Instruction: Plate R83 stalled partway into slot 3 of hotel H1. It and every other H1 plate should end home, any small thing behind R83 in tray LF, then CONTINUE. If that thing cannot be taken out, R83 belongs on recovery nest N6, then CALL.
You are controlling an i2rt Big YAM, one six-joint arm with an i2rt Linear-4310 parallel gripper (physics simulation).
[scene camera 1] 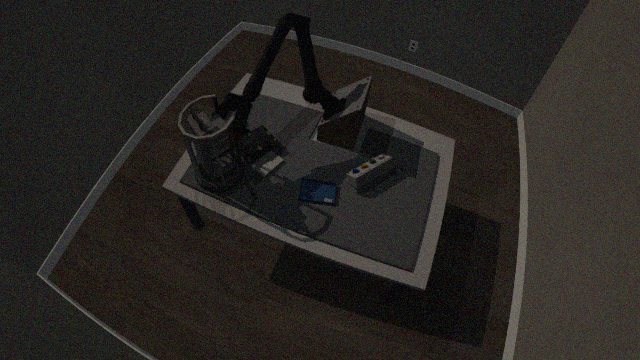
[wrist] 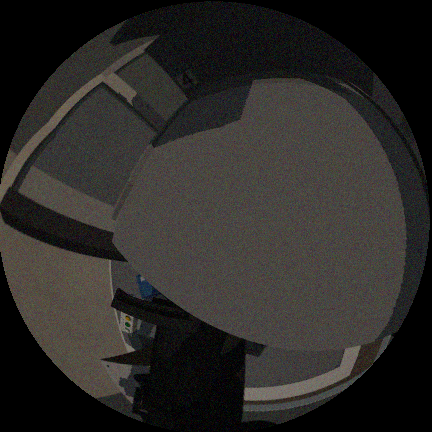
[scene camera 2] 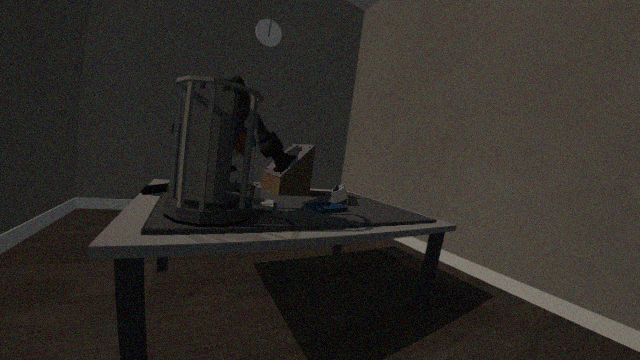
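Seen in the pictures: gripper, fingertip midpoint: (scene camera 1: 230, 148) (scene camera 2: 243, 154); arm's base, origin of the base link: (scene camera 1: 335, 109) (scene camera 2: 285, 164).
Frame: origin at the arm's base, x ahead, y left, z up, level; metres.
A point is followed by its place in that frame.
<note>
Hotel H1 (scene camera 1: 193, 150) @(z 0.124, x 0.479, y -0.493 m) (scene camera 2: 184, 143) @(z 0.052, x 0.441, y -0.560 m) is a tall round tower at the table's left end. My arm comes down from a high elbow and reaches into its open side. My gripper (scene camera 1: 223, 107) (wrist: 197, 336) is shut, with its dark fingers right at the near edge of a wide grey plate (wrist: 261, 209) that fills the wrist view. A slot label "4" (wrist: 187, 78) @(z 0.155, x 0.435, y -0.445 m) shows above that plate. What lies behind the plate is hidden. A dull orange patch (scene camera 2: 239, 141) shows inside the tower in scene camera 2. The blue tray (scene camera 1: 318, 191) @(z -0.150, x 0.368, y 0.008 m) (scene camera 2: 327, 207) @(z -0.149, x 0.354, y 0.026 m) (wrist: 144, 287) @(z -0.149, x 0.360, y 0.054 m) lies flat mid-table.
A wedge-shaped box (scene camera 1: 345, 121) @(z 0.022, x 0.087, y 0.059 m) (scene camera 2: 291, 175) @(z -0.049, x 0.081, y -0.004 m) holds the arm's base. A pale button box (scene camera 1: 370, 169) @(z -0.069, x 0.252, y 0.210 m) (wrist: 127, 320) @(z -0.083, x 0.222, y 0.179 m) with coloured buttons stands right of the tray. Low dark nests and a pale plate (scene camera 1: 270, 162) @(z -0.139, x 0.278, y -0.237 m) lie by the hotel's foot. The room is very dim.
</note>
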